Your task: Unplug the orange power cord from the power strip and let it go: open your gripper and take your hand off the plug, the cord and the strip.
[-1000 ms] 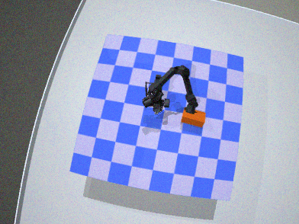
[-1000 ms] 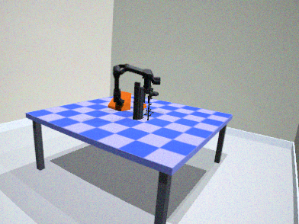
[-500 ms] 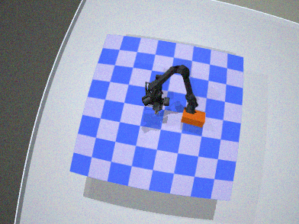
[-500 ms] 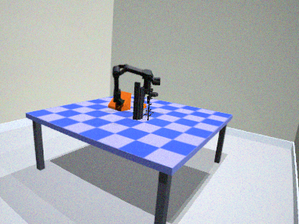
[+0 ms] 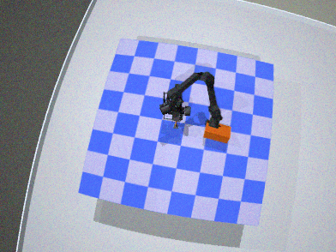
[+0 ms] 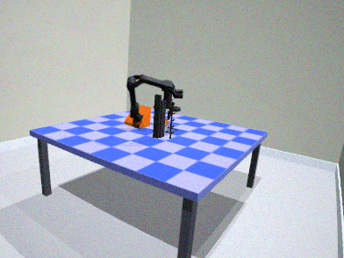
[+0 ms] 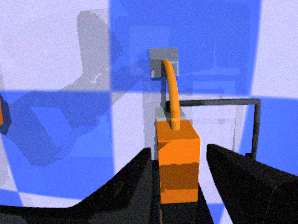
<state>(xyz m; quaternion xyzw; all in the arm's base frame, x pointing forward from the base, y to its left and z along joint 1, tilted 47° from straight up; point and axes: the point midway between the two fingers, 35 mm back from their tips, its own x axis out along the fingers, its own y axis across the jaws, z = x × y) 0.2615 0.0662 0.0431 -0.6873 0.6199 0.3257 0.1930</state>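
Right now the orange plug is 10 mm ahead of my gripper tip, 30 mm to the right of it and 10 mm below it. The rest, counted from my gripper tip: dark upright block 30 mm ahead, 130 mm to the right, 40 mm above.
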